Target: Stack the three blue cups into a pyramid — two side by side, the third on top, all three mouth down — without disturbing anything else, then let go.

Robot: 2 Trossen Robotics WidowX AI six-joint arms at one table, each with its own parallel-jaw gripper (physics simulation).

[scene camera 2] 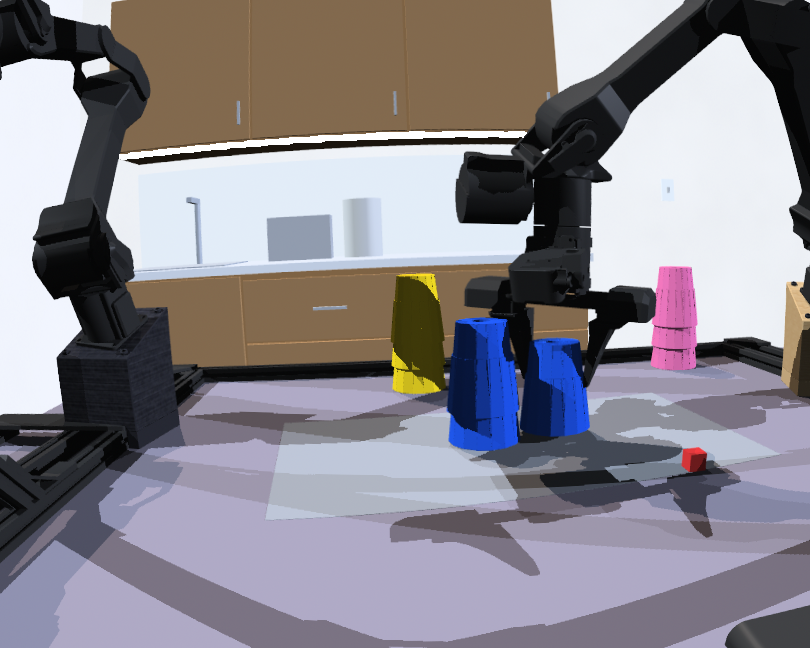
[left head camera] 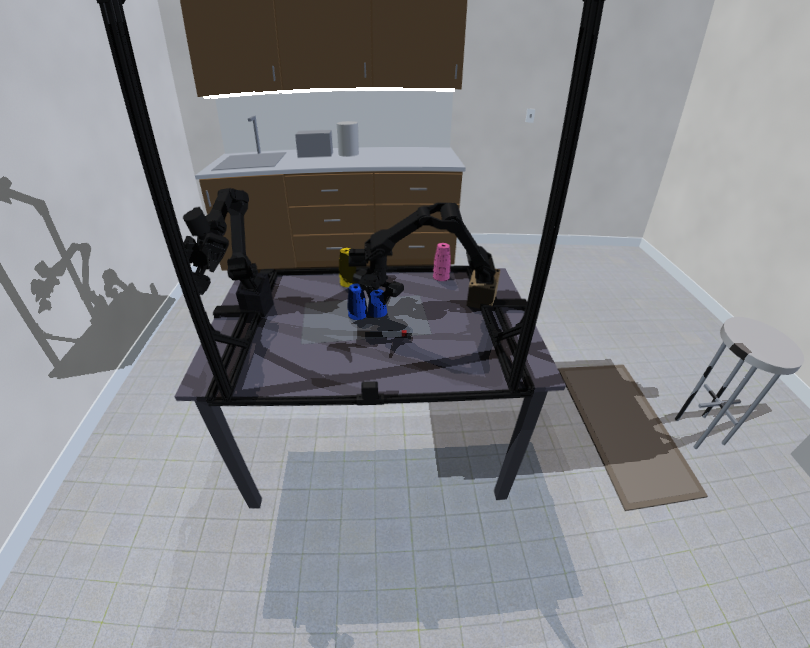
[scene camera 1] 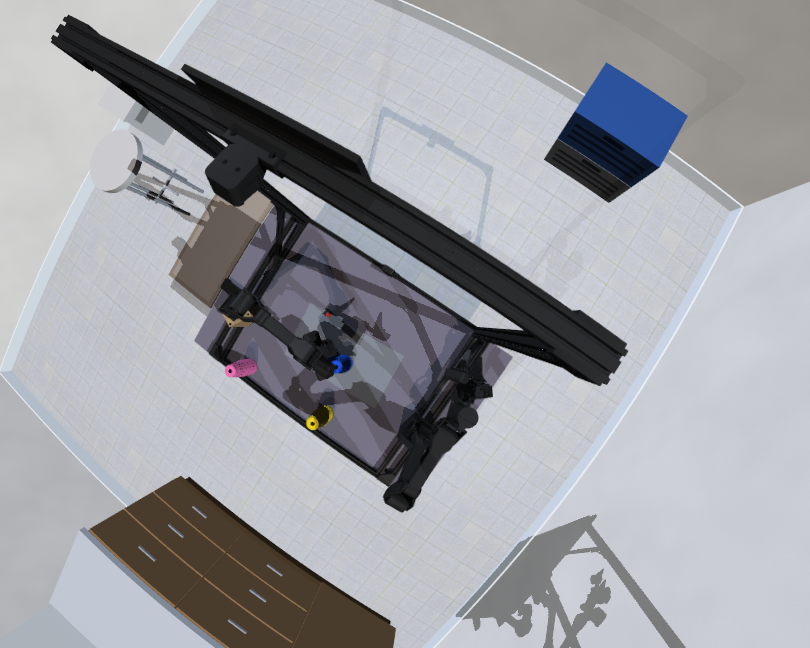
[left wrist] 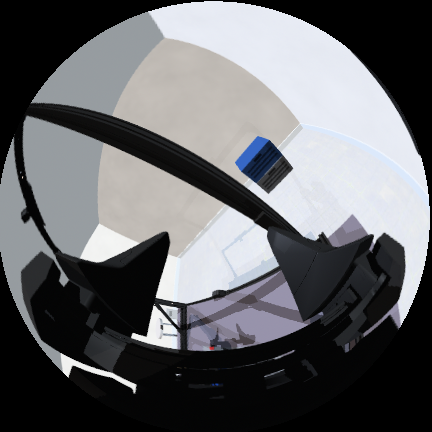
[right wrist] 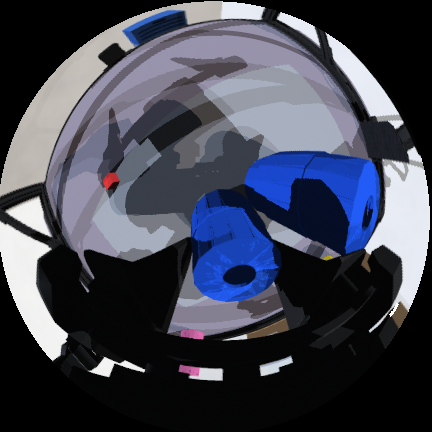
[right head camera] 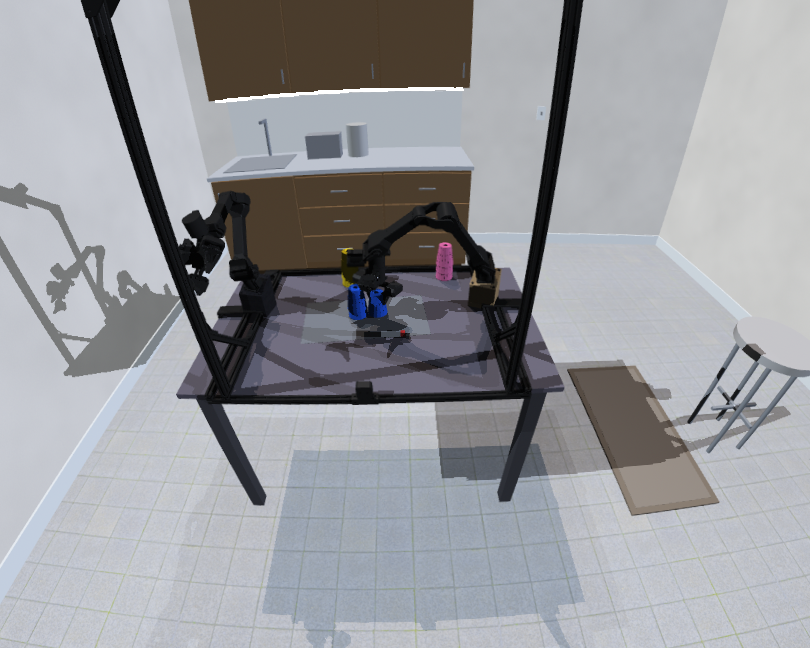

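Where they show: left gripper, fingertip midpoint: (left head camera: 206, 283) (scene camera 1: 475, 353) (left wrist: 219, 234) (right head camera: 203, 284); right gripper, fingertip midpoint: (scene camera 2: 555, 382) (left head camera: 377, 301) (right wrist: 228, 242) (right head camera: 377, 301); left arm's base, link origin: (scene camera 2: 112, 331) (left head camera: 251, 283) (scene camera 1: 414, 436) (right head camera: 254, 284); right arm's base, link origin: (left head camera: 485, 276) (right head camera: 485, 276).
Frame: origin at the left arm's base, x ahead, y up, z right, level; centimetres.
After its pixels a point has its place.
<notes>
Two nested blue cups, judging by the rim steps, form a mouth-down stack (left head camera: 356, 304) {x 40.1, y -5.1, z -5.8 cm} (right head camera: 356, 304) {x 40.2, y -5.1, z -5.9 cm} (scene camera 2: 483, 391) {x 39.6, y -6.0, z -5.5 cm} (right wrist: 315, 200) {x 41.5, y -1.8, z -8.2 cm}. My right gripper (scene camera 2: 557, 379) {x 46.0, y -6.5, z -11.8 cm} (right wrist: 228, 242) {x 46.0, y -6.5, z -11.8 cm} is shut on a single blue cup (left head camera: 378, 305) {x 47.4, y -6.0, z -8.8 cm} (right head camera: 378, 305) {x 47.5, y -6.0, z -9.0 cm} (scene camera 2: 557, 398) {x 46.4, y -7.2, z -8.3 cm} (right wrist: 225, 225) {x 45.9, y -3.4, z -8.9 cm}, upright and mouth down, close beside the stack on its right in scene camera 2. The held cup is at or very near the table surface; whether its rim touches is unclear. In scene camera 1 the right arm partly hides the blue cups. My left gripper (left wrist: 219, 234) {x 16.0, y 23.7, z 35.8 cm} is open and empty, raised at the table's left side in the left head camera.
A yellow cup stack (left head camera: 345, 270) {x 27.2, y -3.9, z -25.4 cm} (scene camera 1: 318, 417) {x 27.1, y 1.3, z -26.2 cm} (scene camera 2: 413, 324) {x 27.0, y -2.7, z -25.5 cm} stands behind the blue cups. A pink cup stack (left head camera: 441, 263) {x 63.0, y -3.3, z -42.4 cm} (scene camera 1: 241, 367) {x 61.9, y -0.4, z -42.8 cm} (scene camera 2: 674, 304) {x 62.2, y -1.9, z -42.6 cm} stands at the back right. A small red cube (scene camera 2: 693, 459) {x 58.9, y -10.6, z -1.3 cm} (right wrist: 111, 181) {x 58.3, y -10.2, z -2.6 cm} lies front right. A pale mat (scene camera 2: 324, 486) {x 28.4, y -11.7, z 6.1 cm} lies under the blue cups.
</notes>
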